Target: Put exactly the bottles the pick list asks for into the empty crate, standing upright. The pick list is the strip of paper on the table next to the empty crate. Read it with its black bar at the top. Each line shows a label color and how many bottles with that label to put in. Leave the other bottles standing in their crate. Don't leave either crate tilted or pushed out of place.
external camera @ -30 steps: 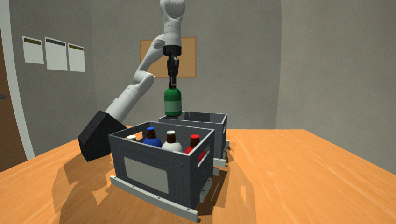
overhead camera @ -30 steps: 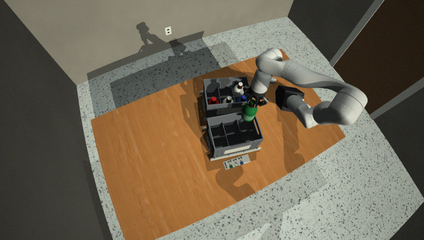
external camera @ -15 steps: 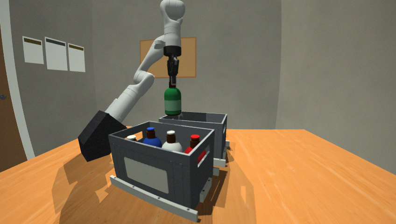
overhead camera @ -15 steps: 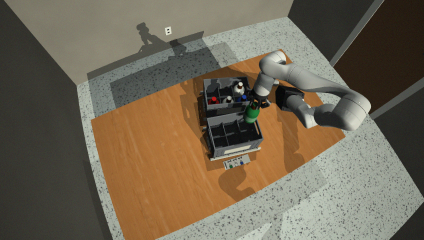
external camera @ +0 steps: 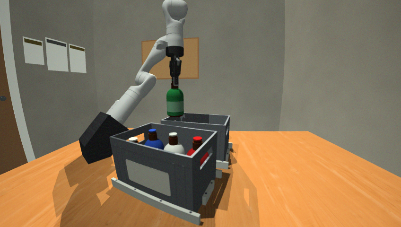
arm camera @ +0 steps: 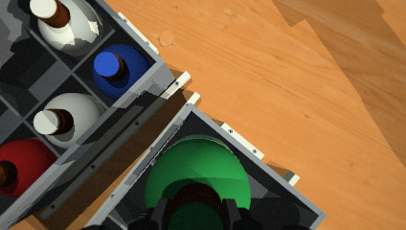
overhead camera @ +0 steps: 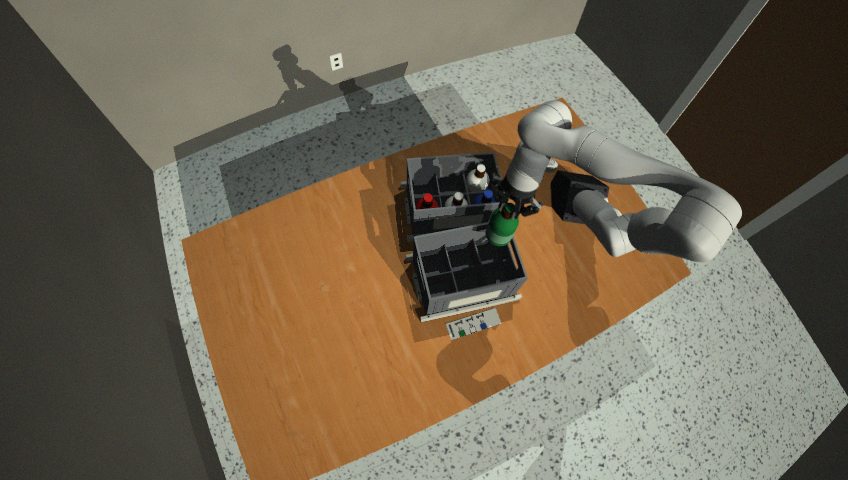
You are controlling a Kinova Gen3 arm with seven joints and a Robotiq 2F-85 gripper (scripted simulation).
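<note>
Now: the green bottle 7 cm below my hand. Also, from my hand: red bottle 25 cm below, 18 cm to the right, 14 cm ahead; then blue bottle 25 cm below, 14 cm to the right, 3 cm behind; then pick list 33 cm below, 18 cm to the left, 11 cm ahead.
</note>
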